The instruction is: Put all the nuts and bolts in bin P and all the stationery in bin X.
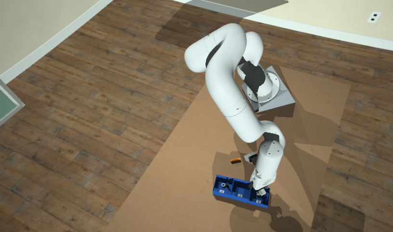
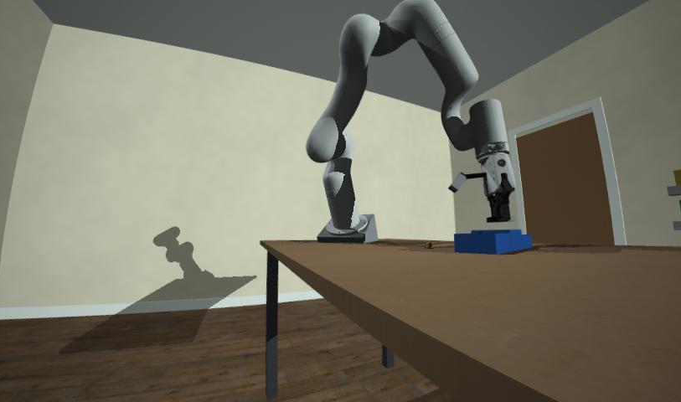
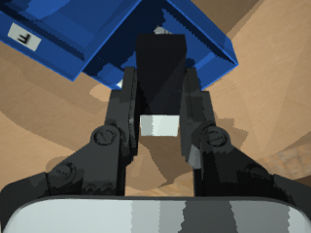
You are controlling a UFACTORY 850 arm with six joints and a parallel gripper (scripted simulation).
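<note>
My hand is 70 mm to the left of the blue bin, 70 mm above it and 30 mm short of it. Round my hand: black bolt 140 mm to the right, 70 mm below, 30 mm ahead; then black-and-white block 20 mm below; then nut 160 mm to the right, 80 mm below, 40 mm ahead.
</note>
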